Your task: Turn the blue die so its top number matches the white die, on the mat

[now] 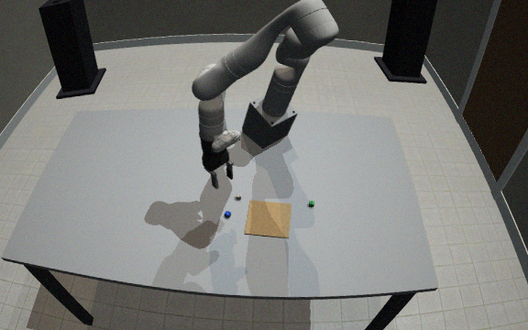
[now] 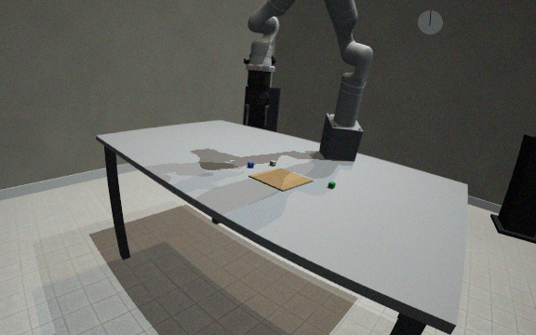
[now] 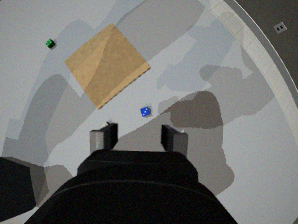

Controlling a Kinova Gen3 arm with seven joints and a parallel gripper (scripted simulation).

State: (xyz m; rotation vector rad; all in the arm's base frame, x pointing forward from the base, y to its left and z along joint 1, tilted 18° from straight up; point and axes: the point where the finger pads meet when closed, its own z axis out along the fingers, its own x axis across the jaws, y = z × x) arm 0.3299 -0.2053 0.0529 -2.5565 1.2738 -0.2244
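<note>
Now: hand 15 cm above the blue die, 2 cm short of it and 1 cm to the right of it. The rest, counted from my hand: white die (15 cm below, 5 cm to the left, 5 cm behind); green die (29 cm to the left, 15 cm below); tan mat (16 cm below, 14 cm to the left, 4 cm ahead).
</note>
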